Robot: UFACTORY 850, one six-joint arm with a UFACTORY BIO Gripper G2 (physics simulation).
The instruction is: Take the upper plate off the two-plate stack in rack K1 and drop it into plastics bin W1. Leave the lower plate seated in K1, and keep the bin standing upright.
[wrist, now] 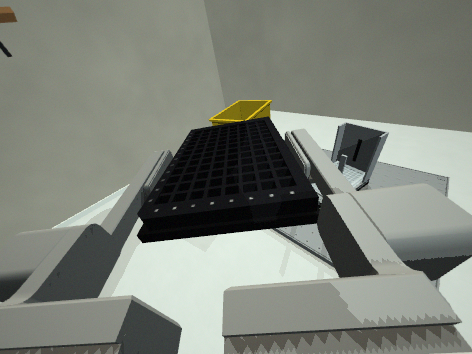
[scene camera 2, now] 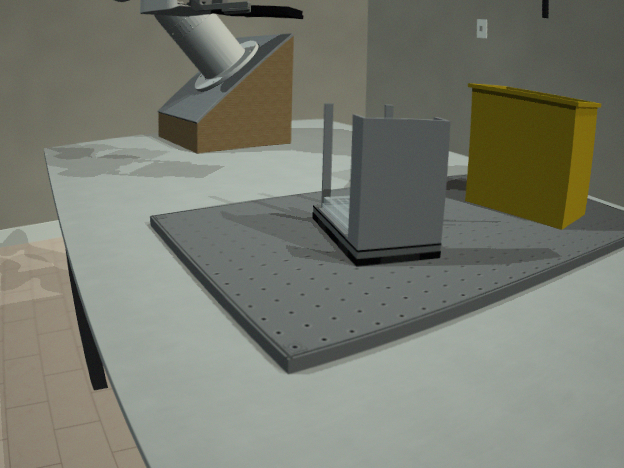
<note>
In view: the gripper [wrist: 227, 150], a yellow bin W1 [scene camera 2: 530, 155] and a black gridded plate [wrist: 236, 177].
The yellow bin W1 is seen too in the wrist view [wrist: 242, 110].
</note>
